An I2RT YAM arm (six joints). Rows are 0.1 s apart.
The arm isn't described. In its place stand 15 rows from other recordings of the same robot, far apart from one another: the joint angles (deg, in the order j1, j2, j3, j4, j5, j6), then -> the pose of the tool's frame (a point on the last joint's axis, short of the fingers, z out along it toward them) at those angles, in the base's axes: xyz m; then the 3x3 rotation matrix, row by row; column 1 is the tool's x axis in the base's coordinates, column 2 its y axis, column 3 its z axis.
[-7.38, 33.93, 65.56, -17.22, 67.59, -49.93] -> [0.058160, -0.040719, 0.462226], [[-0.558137, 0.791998, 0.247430], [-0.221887, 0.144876, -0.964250], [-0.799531, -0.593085, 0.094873]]
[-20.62, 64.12, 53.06, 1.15, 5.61, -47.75] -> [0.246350, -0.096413, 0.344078], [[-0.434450, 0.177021, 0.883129], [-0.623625, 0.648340, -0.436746], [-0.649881, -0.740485, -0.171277]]
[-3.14, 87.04, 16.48, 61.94, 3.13, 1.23] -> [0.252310, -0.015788, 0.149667], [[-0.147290, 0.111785, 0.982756], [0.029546, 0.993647, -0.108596], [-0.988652, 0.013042, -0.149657]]
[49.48, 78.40, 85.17, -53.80, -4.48, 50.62] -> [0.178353, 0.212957, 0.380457], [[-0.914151, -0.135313, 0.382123], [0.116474, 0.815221, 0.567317], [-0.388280, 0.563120, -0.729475]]
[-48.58, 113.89, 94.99, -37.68, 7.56, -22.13] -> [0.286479, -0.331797, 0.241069], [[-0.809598, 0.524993, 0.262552], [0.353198, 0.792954, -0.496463], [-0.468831, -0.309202, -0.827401]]
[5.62, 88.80, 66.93, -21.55, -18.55, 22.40] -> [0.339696, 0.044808, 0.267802], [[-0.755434, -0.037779, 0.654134], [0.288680, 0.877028, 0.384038], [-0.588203, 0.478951, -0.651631]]
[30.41, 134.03, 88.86, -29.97, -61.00, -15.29] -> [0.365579, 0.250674, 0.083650], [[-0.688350, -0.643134, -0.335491], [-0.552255, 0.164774, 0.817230], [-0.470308, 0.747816, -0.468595]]
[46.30, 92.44, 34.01, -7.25, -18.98, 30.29] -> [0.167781, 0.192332, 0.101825], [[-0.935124, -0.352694, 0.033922], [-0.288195, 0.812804, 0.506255], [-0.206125, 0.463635, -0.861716]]
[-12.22, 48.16, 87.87, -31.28, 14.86, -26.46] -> [0.097048, -0.030359, 0.528764], [[-0.073363, 0.468963, 0.880165], [-0.424767, 0.783800, -0.453024], [-0.902325, -0.407100, 0.141698]]
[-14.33, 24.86, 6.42, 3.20, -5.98, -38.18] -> [0.134062, -0.030418, 0.175152], [[-0.292160, -0.040485, 0.955512], [-0.559879, 0.817243, -0.136563], [-0.775357, -0.574869, -0.261432]]
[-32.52, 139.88, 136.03, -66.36, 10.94, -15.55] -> [0.424078, -0.278388, 0.224516], [[-0.920386, 0.348006, 0.178273], [0.274651, 0.899904, -0.338731], [-0.278309, -0.262801, -0.923840]]
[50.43, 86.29, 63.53, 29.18, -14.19, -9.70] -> [0.222526, 0.282975, 0.349626], [[0.222273, -0.877602, 0.424747], [0.012543, 0.438183, 0.898798], [-0.974904, -0.194451, 0.108404]]
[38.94, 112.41, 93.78, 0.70, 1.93, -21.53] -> [0.371168, 0.298382, 0.302419], [[-0.001366, -0.649012, 0.760777], [-0.472662, 0.670849, 0.571447], [-0.881243, -0.358810, -0.307680]]
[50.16, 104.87, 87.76, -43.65, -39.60, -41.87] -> [0.231853, 0.313306, 0.265418], [[0.111737, -0.962213, -0.248316], [-0.668821, -0.257632, 0.697355], [-0.734978, 0.088159, -0.672335]]
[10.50, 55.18, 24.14, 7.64, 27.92, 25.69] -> [0.206467, 0.021314, 0.213429], [[-0.238534, 0.404940, 0.882681], [0.345357, 0.884872, -0.312617], [-0.907651, 0.230270, -0.350921]]
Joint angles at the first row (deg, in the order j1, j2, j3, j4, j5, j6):
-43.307 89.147 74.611 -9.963 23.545 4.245
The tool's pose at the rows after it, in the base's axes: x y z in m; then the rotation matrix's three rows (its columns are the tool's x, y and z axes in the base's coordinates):
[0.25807, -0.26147, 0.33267], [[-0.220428, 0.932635, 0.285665], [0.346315, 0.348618, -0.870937], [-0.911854, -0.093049, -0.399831]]
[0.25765, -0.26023, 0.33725], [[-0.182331, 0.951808, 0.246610], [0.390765, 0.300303, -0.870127], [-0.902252, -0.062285, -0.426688]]
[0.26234, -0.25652, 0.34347], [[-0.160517, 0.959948, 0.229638], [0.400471, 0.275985, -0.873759], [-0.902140, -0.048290, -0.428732]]
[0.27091, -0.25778, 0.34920], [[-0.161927, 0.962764, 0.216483], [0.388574, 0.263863, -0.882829], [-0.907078, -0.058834, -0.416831]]
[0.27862, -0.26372, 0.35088], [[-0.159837, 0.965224, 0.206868], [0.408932, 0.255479, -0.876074], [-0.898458, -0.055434, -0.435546]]
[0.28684, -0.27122, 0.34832], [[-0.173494, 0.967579, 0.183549], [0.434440, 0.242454, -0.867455], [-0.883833, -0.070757, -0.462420]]
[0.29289, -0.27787, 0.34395], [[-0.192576, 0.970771, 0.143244], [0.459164, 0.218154, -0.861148], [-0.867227, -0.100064, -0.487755]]
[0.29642, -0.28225, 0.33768], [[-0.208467, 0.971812, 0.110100], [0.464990, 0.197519, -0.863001], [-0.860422, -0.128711, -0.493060]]
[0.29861, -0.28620, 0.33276], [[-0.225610, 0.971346, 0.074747], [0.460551, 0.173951, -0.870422], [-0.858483, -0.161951, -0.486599]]
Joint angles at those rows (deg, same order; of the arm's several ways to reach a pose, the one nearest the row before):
-42.913 90.005 76.792 -13.279 26.319 6.634
-42.651 90.351 79.039 -17.652 28.222 10.718
-41.569 90.834 81.149 -20.017 30.088 12.896
-40.695 92.496 83.994 -20.897 31.884 12.863
-40.605 95.022 87.616 -23.511 32.039 14.095
-40.610 98.056 91.243 -26.487 32.619 14.921
-40.663 100.779 94.314 -29.598 34.048 15.600
-40.693 102.324 95.097 -30.119 35.630 15.458
-40.773 103.456 95.449 -29.893 37.615 14.732

